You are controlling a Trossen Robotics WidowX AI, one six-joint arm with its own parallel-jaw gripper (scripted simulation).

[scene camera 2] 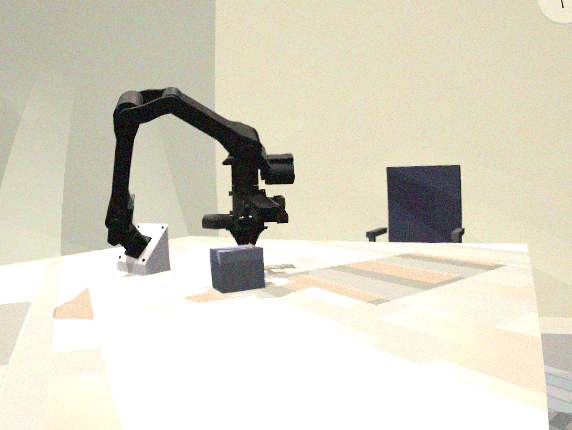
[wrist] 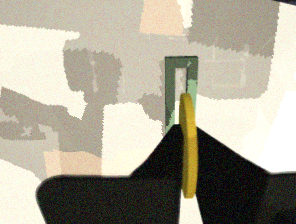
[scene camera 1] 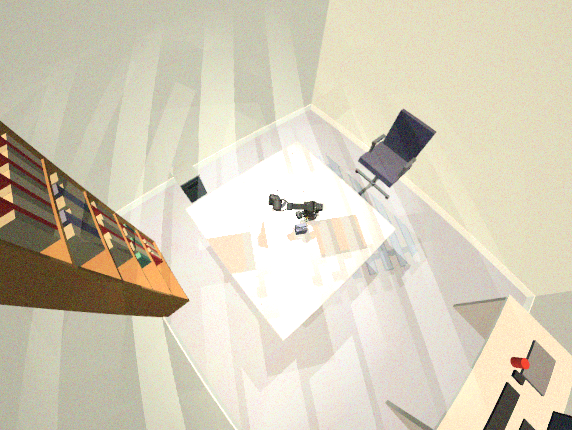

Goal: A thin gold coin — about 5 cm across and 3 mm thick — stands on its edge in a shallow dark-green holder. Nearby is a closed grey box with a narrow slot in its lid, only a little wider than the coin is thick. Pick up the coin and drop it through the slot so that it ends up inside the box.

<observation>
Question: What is my gripper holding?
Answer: A gold coin.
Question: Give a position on a gold coin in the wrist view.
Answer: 187, 119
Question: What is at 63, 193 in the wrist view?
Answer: My gripper.
</observation>
